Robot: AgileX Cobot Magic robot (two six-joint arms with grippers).
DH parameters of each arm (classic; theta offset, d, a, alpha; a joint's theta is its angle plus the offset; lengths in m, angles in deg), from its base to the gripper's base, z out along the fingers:
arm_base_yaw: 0 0.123 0 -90
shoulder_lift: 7.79 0 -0.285 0
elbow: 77.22 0 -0.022 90
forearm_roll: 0 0.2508 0 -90
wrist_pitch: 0 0 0.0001 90
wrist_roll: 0 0.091 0 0
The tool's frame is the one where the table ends.
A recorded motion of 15 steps. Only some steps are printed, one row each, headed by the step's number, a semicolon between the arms.
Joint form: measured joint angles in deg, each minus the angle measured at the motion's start. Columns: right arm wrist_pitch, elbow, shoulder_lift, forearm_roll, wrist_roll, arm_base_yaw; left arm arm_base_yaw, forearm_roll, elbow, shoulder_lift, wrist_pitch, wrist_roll.
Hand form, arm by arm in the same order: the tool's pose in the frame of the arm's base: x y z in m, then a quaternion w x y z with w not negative. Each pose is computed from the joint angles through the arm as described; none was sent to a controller.
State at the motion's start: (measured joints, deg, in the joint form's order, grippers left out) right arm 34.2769 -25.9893 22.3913 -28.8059 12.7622 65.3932; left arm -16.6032 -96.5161 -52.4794 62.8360 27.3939 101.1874
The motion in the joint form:
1: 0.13 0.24 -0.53 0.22 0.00 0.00; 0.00 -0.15 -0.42 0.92 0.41 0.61
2: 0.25 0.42 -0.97 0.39 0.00 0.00; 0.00 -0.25 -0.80 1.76 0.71 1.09
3: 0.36 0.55 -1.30 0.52 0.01 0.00; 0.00 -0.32 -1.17 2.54 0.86 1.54
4: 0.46 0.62 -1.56 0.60 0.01 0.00; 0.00 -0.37 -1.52 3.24 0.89 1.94
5: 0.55 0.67 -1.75 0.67 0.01 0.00; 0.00 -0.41 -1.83 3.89 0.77 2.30
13: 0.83 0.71 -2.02 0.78 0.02 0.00; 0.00 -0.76 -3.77 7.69 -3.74 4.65
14: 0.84 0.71 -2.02 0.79 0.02 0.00; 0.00 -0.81 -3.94 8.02 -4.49 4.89
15: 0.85 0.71 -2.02 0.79 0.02 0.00; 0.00 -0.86 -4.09 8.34 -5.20 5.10
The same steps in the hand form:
1: 0.0548 0.0605 0.2913 0.54413 -0.45111 0.69134 0.14989; 0.2199 -0.1097 0.3863 0.65001 0.28936 0.65920 -0.24334
2: 0.0542 0.0594 0.2907 0.54443 -0.44979 0.69164 0.15142; 0.2233 -0.1111 0.3851 0.64787 0.29279 0.65977 -0.24339
3: 0.0538 0.0585 0.2902 0.54456 -0.44872 0.69198 0.15255; 0.2266 -0.1123 0.3839 0.64615 0.29551 0.66058 -0.24250
4: 0.0535 0.0578 0.2900 0.54489 -0.44785 0.69211 0.15331; 0.2297 -0.1133 0.3829 0.64482 0.29749 0.66154 -0.24100
5: 0.0532 0.0572 0.2898 0.54500 -0.44720 0.69233 0.15386; 0.2328 -0.1140 0.3818 0.64362 0.29857 0.66303 -0.23874
13: 0.0529 0.0563 0.2895 0.54453 -0.44611 0.69334 0.15411; 0.2544 -0.1137 0.3745 0.64111 0.28730 0.68285 -0.20037
14: 0.0529 0.0563 0.2895 0.54444 -0.44609 0.69342 0.15412; 0.2566 -0.1133 0.3737 0.64111 0.28471 0.68561 -0.19459
15: 0.0529 0.0563 0.2895 0.54438 -0.44610 0.69347 0.15407; 0.2587 -0.1128 0.3728 0.64091 0.28215 0.68835 -0.18922

